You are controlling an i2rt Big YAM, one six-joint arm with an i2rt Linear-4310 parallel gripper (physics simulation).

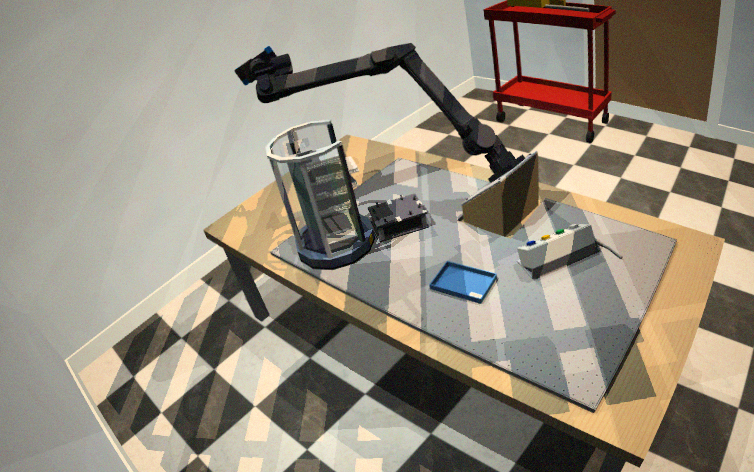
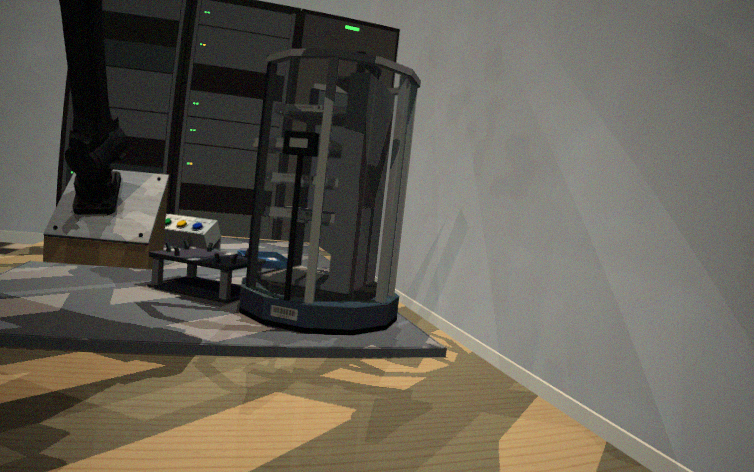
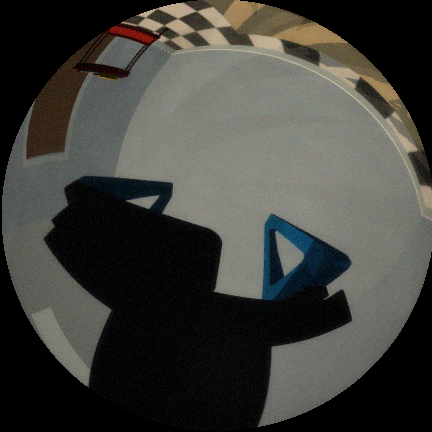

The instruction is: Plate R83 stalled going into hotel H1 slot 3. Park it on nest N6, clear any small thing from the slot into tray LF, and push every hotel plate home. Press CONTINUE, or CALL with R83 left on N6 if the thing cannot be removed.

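Frame: origin at the arm's base, x ahead, y left, z up, level; centimetres.
Seen in the pictures: gripper, fingertip midpoint: [image 3: 220, 203]; arm's base, link origin: [image 1: 508, 170] [image 2: 98, 194].
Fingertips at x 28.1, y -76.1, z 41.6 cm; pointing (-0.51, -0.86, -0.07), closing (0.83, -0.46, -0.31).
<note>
Offsets run from my fingertips to a thing's top centre. "spot": to the spot under its first point.
My gripper [image 1: 257, 66] [image 3: 220, 203] is open and empty, raised high above the glazed round enclosure, its blue fingertips spread. The hotel shelves [image 1: 332, 180] stand inside this enclosure; pale plate-like edges show at several levels. Labels, slot 3 and any small thing in it are too unclear to tell. Pale edges {spot: dx +6.6, dy +44.1, dz -28.8 cm} [image 1: 351, 165] show beyond the enclosure's right side; I cannot tell whether they are R83. The dark pegged nest {dx -3.2, dy +48.9, dz -47.6 cm} [image 1: 408, 204] [image 2: 191, 256] stands beside the enclosure, with no plate visible on it. The blue tray {dx +10.4, dy +82.3, dz -53.4 cm} [image 1: 462, 281] lies flat and looks empty. The button box {dx -11.6, dy +100.6, dz -46.8 cm} [image 1: 556, 247] [image 2: 191, 230] has blue, yellow and green buttons.
The enclosure's dark blue base [image 1: 336, 258] [image 2: 345, 318] stands at the mat's corner, with tall posts and a raised rim. The slanted arm mount [image 1: 500, 197] [image 2: 105, 222] stands beyond the nest. A red cart [image 1: 548, 94] stands on the floor behind the table. A wall rises beside the enclosure.
</note>
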